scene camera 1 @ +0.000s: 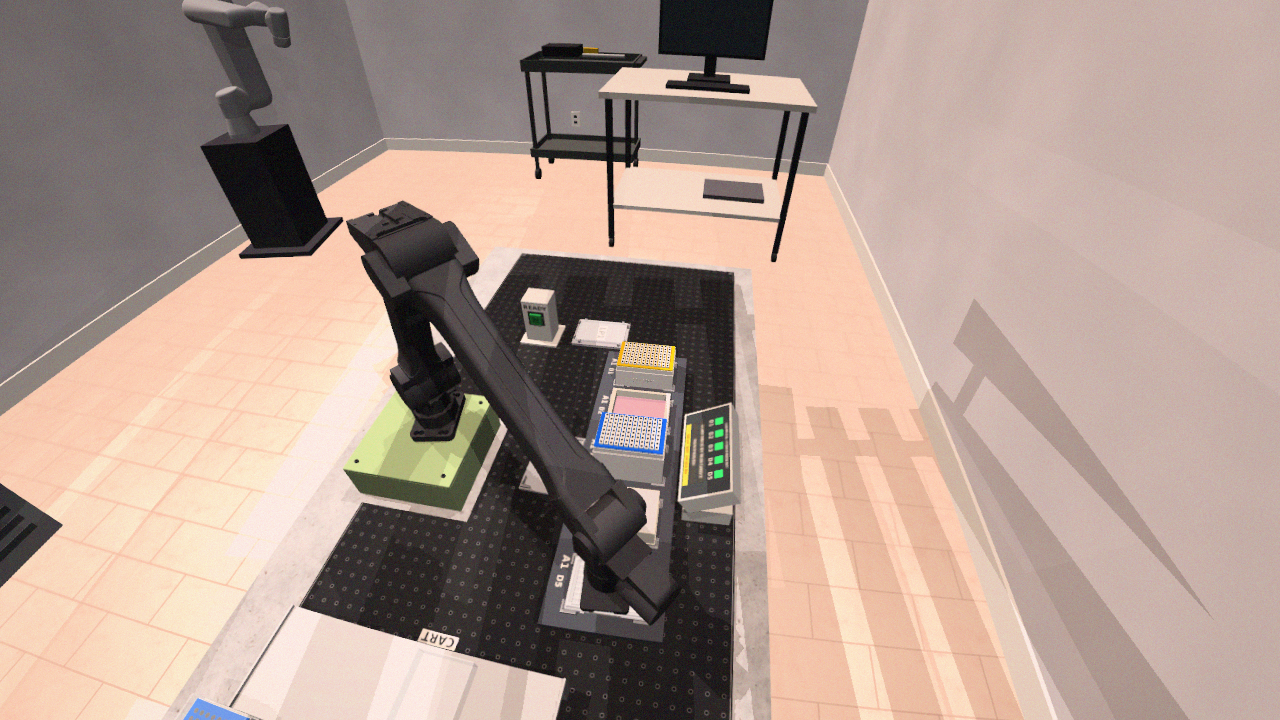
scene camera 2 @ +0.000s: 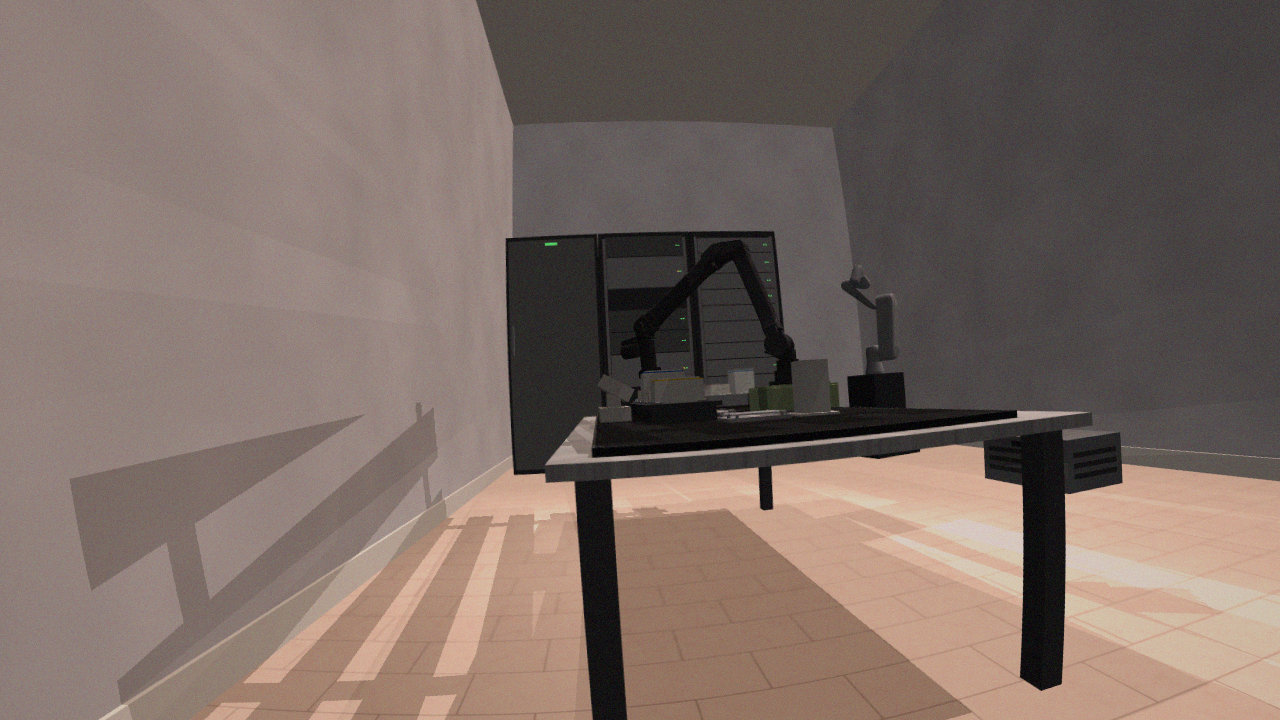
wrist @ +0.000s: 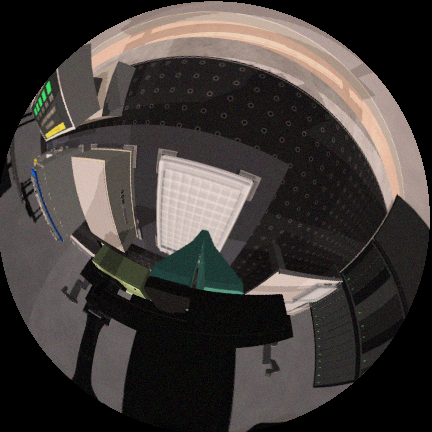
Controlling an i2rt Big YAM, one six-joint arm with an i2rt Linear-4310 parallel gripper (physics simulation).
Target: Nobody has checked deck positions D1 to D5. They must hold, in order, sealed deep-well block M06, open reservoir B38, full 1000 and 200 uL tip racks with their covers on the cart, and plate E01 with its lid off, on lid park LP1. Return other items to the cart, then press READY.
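Frame: origin at the arm's base, x right, y ahead, z up, level; metres.
Seen in the pictures: gripper, between the fingertips: (scene camera 1: pixel 607 594) (wrist: pixel 203 234); arm's base, origin of its link: (scene camera 1: pixel 439 418) (scene camera 2: pixel 789 385) (wrist: pixel 112 279).
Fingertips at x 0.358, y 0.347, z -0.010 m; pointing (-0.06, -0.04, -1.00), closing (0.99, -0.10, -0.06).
Observation:
Pixels of each thing's top centre, then the offset from my fingertips to it. "*": a spot on its surface instead.
- white gridded plate, centre of its top: (wrist: pixel 189 226) (scene camera 1: pixel 609 584) dx -0.016, dy +0.003, dz -0.004 m
- block with a plain pale top, centre of its top: (wrist: pixel 92 207) (scene camera 1: pixel 621 507) dx -0.138, dy +0.024, dz +0.024 m
- blue-rimmed tip rack, centre of its top: (scene camera 1: pixel 631 430) (wrist: pixel 40 206) (scene camera 2: pixel 661 370) dx -0.261, dy +0.045, dz +0.080 m
- pink reservoir, centre of its top: (scene camera 1: pixel 639 404) dx -0.383, dy +0.067, dz +0.013 m
- yellow-rimmed tip rack, centre of its top: (scene camera 1: pixel 646 354) (scene camera 2: pixel 676 377) dx -0.505, dy +0.088, dz +0.047 m
- flat clear lid, centre of its top: (scene camera 2: pixel 752 412) (scene camera 1: pixel 601 330) dx -0.708, dy -0.019, dz -0.048 m
- slanted panel with green lights, a spot on its surface: (scene camera 1: pixel 709 452) * dx -0.227, dy +0.187, dz +0.052 m
- small white box with a green face, a spot on its surface: (scene camera 1: pixel 539 315) * dx -0.677, dy -0.174, dz +0.030 m
- cart tray, a spot on its surface: (scene camera 1: pixel 340 662) * dx +0.096, dy -0.388, dz -0.006 m
- blue item, a spot on its surface: (scene camera 1: pixel 215 710) * dx +0.178, dy -0.476, dz +0.088 m
My gripper (wrist: pixel 203 234) has teal fingers and is shut on nothing. It hovers over a white gridded plate (wrist: pixel 197 199) (scene camera 1: pixel 580 597) with no lid, in the deck slot nearest the cart. In scene camera 1 the arm's wrist (scene camera 1: pixel 626 563) hides the fingers. Beside the plate stands a block with a plain pale top (wrist: pixel 95 193) (scene camera 1: pixel 655 519). Further along the deck are a blue-rimmed tip rack (scene camera 1: pixel 630 432) (wrist: pixel 44 201), a pink reservoir (scene camera 1: pixel 639 405) and a yellow-rimmed tip rack (scene camera 1: pixel 646 356). A flat clear lid (scene camera 1: pixel 600 333) lies beyond the deck.
A slanted panel with green lights (scene camera 1: pixel 709 452) (wrist: pixel 52 109) stands right of the deck. A small white box with a green face (scene camera 1: pixel 539 315) stands at the far end. The cart tray (scene camera 1: pixel 340 662) with a blue item (scene camera 1: pixel 215 710) lies at the near end. The arm's green base (scene camera 1: pixel 420 456) is to the left.

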